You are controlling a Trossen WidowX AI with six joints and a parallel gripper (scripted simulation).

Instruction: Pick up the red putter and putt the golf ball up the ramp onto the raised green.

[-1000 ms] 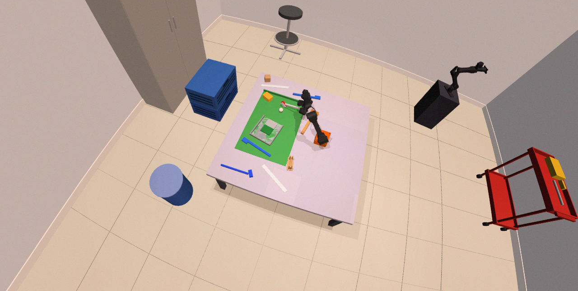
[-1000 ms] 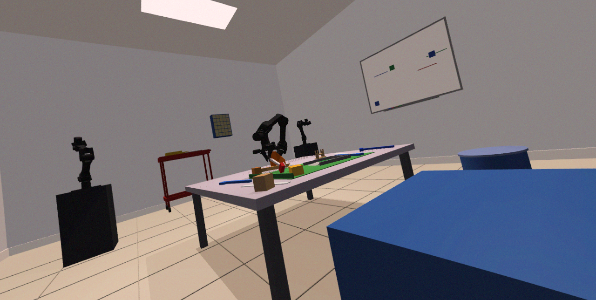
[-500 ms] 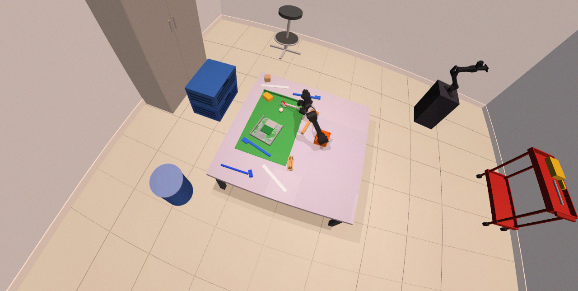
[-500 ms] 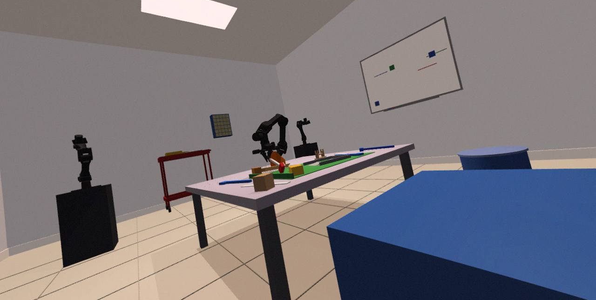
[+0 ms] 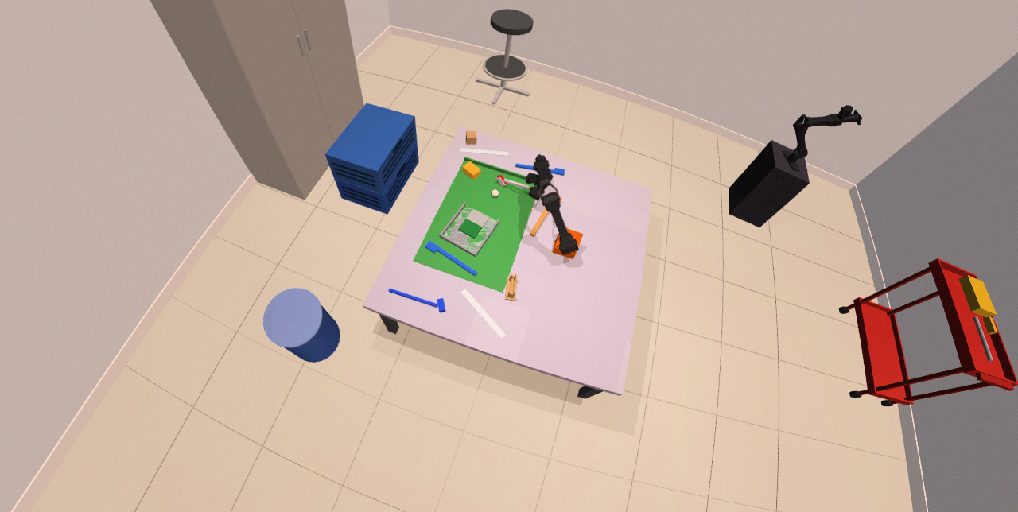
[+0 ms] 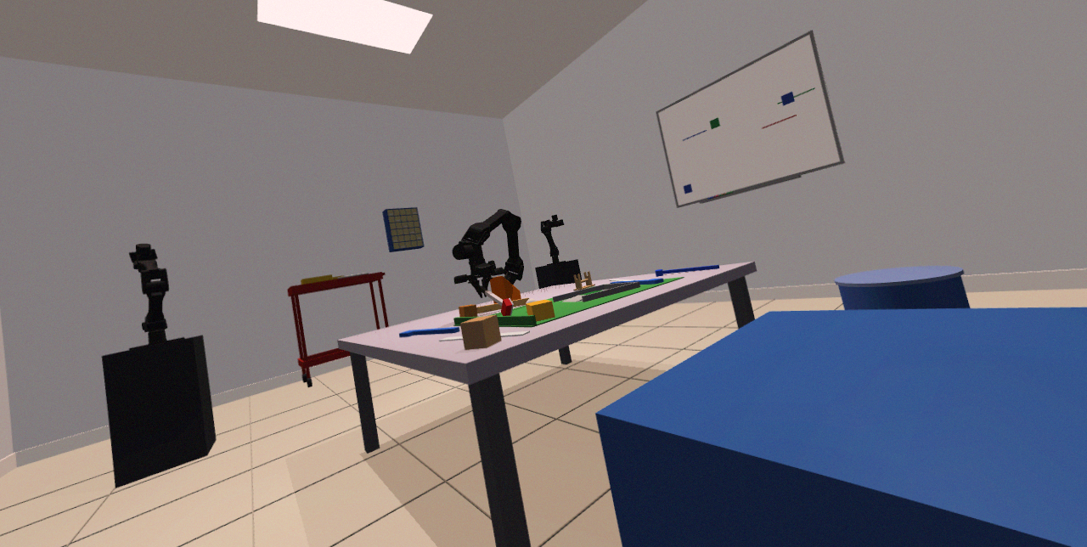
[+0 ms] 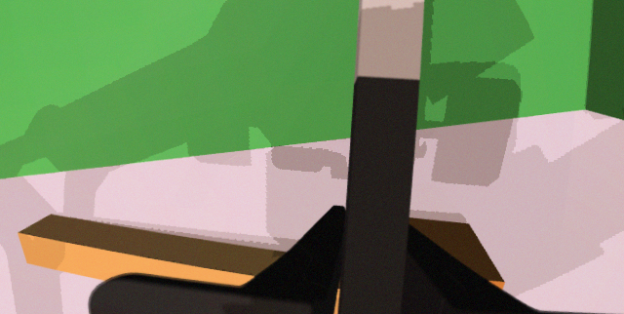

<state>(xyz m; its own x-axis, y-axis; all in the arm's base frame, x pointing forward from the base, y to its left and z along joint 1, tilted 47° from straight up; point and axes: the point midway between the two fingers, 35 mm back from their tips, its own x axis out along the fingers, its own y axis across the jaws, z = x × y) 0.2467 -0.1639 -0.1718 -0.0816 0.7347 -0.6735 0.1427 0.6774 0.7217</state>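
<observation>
Right now my gripper tip is 120 mm short of the red putter and 10 mm to the left of it. Round my gripper tip: tan cube 530 mm ahead, 270 mm to the right, 40 mm below; white golf ball 230 mm ahead, 60 mm to the left, 50 mm below; orange block 420 mm ahead, 30 mm to the right, 50 mm below.
</observation>
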